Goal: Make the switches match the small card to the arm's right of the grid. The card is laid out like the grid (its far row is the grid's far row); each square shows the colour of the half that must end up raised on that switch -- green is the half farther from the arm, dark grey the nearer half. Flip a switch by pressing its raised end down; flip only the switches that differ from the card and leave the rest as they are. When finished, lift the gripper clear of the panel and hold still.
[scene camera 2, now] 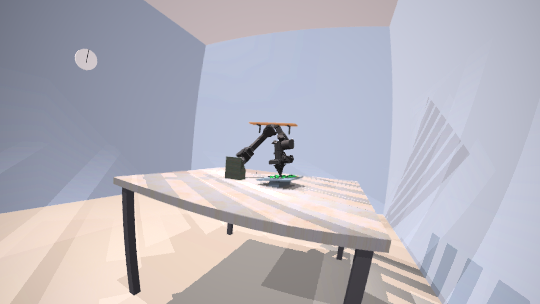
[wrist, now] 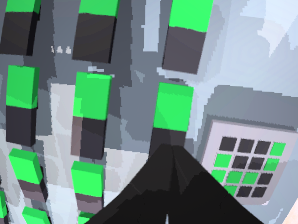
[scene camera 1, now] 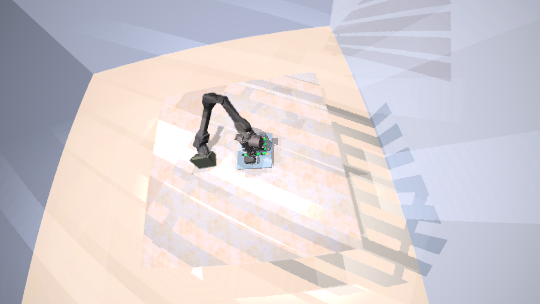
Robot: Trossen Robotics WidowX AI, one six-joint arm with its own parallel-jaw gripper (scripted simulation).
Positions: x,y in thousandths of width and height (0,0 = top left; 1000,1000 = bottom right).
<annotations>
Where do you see a switch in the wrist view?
586,453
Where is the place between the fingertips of my gripper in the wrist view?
569,690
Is my gripper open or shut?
Shut.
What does my gripper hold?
Nothing.
</annotations>
